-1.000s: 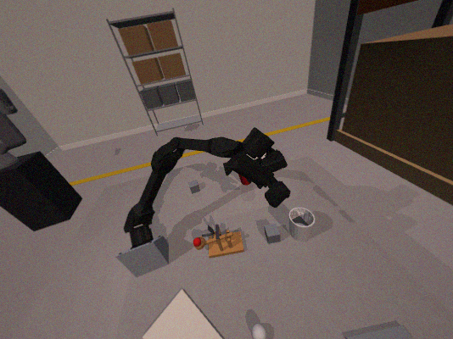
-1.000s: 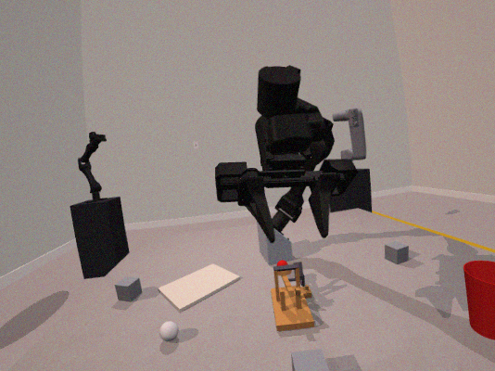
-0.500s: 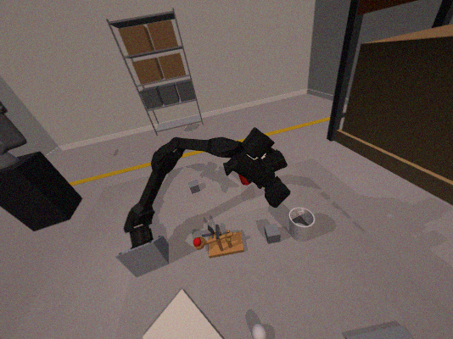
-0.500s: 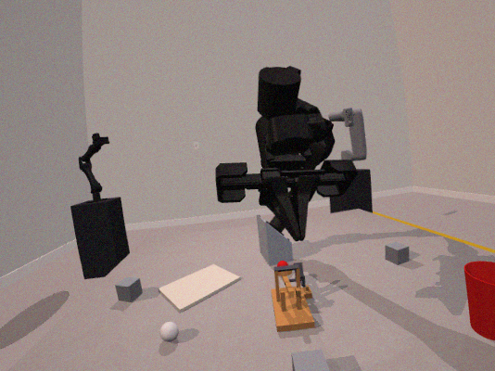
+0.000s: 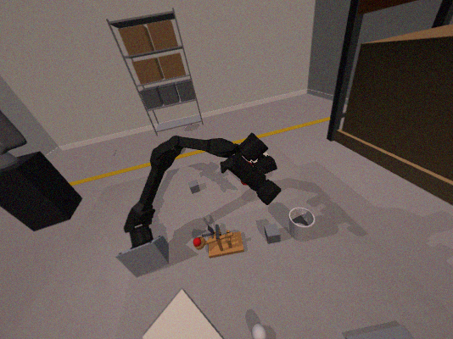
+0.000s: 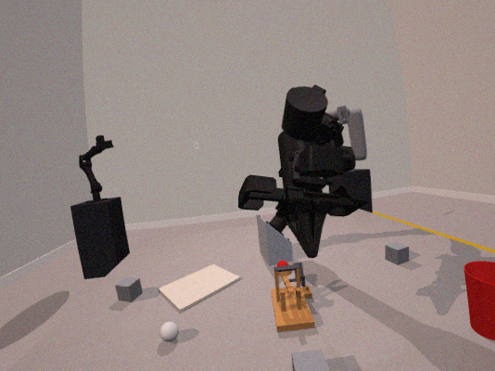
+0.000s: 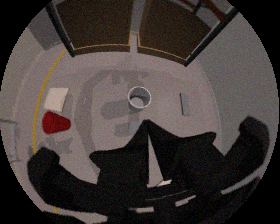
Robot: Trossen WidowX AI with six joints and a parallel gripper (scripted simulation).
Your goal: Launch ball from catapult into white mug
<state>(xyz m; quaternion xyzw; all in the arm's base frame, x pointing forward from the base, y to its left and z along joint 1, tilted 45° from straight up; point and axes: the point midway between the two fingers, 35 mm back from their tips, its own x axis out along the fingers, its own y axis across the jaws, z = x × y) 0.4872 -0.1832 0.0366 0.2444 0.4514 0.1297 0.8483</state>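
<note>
My gripper tip is now 310 mm past the red ball, 60 mm to the right of it and 170 mm above it. From my gripper tip the other things lie so: orange wooden catapult (240 mm behind, 70 mm to the left, 180 mm below); then white ball (200 mm behind, 240 mm to the right, 210 mm below); then white mug (100 mm ahead, 30 mm to the right, 210 mm below).
</note>
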